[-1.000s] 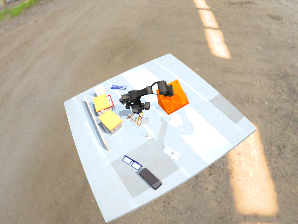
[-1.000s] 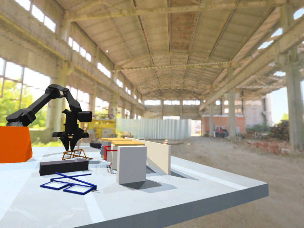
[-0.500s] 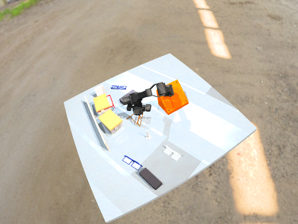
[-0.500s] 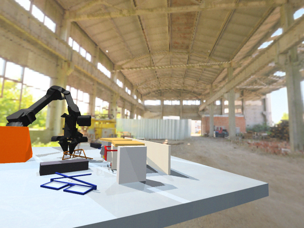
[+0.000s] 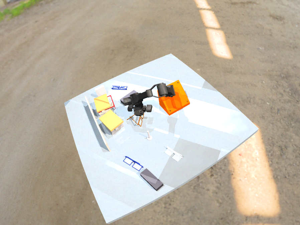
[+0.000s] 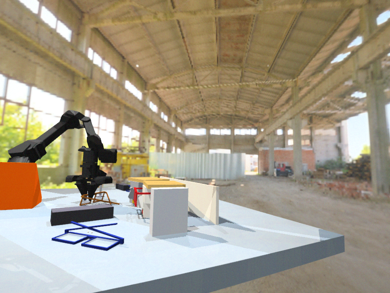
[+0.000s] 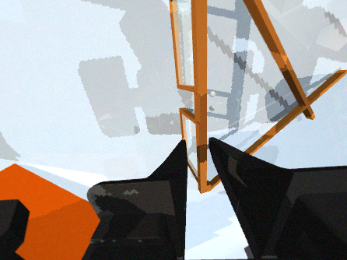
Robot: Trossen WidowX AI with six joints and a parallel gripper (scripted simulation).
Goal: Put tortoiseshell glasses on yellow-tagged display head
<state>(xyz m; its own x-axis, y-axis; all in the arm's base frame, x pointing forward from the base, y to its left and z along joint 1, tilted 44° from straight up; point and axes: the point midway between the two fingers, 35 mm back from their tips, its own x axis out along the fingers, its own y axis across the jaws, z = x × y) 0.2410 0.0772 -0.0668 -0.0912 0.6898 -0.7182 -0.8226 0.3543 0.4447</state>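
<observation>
Now: gripper tip 3 cm short of the white peg stand, 22 cm to the right of it and 1 cm below it. From my gripper tip the other things lie so: cream board: 36 cm ahead, 11 cm to the right, 4 cm above; white block: 23 cm ahead, 43 cm to the right, 4 cm above; display head: 23 cm ahead, 23 cm to the right, 4 cm above.
</observation>
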